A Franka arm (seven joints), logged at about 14 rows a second.
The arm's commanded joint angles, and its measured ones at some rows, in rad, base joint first. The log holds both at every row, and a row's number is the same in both.
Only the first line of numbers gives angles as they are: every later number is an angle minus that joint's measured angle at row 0.
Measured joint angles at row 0: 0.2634, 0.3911, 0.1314, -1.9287, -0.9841, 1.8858, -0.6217
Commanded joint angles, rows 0 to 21: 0.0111, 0.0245, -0.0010, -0.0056, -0.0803, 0.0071, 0.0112; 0.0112, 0.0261, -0.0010, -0.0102, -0.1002, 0.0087, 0.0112; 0.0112, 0.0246, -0.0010, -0.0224, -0.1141, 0.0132, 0.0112; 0.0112, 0.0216, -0.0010, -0.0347, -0.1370, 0.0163, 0.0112; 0.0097, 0.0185, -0.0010, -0.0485, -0.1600, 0.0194, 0.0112; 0.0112, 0.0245, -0.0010, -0.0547, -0.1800, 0.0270, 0.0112; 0.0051, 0.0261, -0.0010, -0.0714, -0.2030, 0.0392, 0.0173; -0.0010, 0.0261, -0.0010, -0.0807, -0.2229, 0.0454, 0.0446; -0.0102, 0.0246, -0.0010, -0.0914, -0.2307, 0.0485, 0.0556; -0.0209, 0.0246, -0.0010, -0.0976, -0.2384, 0.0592, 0.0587; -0.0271, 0.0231, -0.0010, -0.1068, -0.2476, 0.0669, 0.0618; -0.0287, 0.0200, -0.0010, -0.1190, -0.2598, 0.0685, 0.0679; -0.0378, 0.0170, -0.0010, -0.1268, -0.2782, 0.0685, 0.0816; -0.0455, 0.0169, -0.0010, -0.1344, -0.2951, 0.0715, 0.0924; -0.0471, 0.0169, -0.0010, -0.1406, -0.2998, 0.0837, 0.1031; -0.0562, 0.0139, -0.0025, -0.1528, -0.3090, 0.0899, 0.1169; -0.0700, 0.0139, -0.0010, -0.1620, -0.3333, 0.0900, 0.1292; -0.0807, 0.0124, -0.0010, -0.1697, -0.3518, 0.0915, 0.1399; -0.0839, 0.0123, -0.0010, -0.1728, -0.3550, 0.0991, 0.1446; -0.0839, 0.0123, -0.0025, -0.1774, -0.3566, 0.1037, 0.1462; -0.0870, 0.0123, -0.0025, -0.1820, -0.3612, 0.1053, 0.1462; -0.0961, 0.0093, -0.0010, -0.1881, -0.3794, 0.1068, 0.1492
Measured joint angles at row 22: -0.0744, 0.0304, -0.0094, -0.1525, -0.3243, 0.0844, 0.1211
